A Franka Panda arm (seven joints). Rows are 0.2 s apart.
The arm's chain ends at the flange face. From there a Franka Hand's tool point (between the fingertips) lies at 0.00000 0.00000 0.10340 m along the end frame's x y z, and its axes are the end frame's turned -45 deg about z.
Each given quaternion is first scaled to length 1.
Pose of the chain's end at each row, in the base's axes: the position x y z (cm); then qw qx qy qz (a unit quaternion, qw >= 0):
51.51, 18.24, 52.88, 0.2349, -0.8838, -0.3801, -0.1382
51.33, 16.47, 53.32, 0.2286, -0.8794, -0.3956, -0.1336
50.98, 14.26, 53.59, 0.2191, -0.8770, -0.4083, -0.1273
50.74, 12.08, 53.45, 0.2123, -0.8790, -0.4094, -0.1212
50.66, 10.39, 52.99, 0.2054, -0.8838, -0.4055, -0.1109
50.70, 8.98, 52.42, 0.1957, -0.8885, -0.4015, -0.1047
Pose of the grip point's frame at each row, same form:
52.19, 23.62, 44.08, 0.1641, -0.6711, -0.6894, -0.2176
51.89, 21.72, 44.43, 0.1601, -0.6611, -0.7020, -0.2109
51.44, 19.31, 44.58, 0.1537, -0.6540, -0.7128, -0.2015
51.15, 16.97, 44.35, 0.1498, -0.6554, -0.7146, -0.1932
50.96, 15.07, 43.78, 0.1473, -0.6613, -0.7128, -0.1811
51.00, 13.45, 43.10, 0.1407, -0.6673, -0.7110, -0.1716

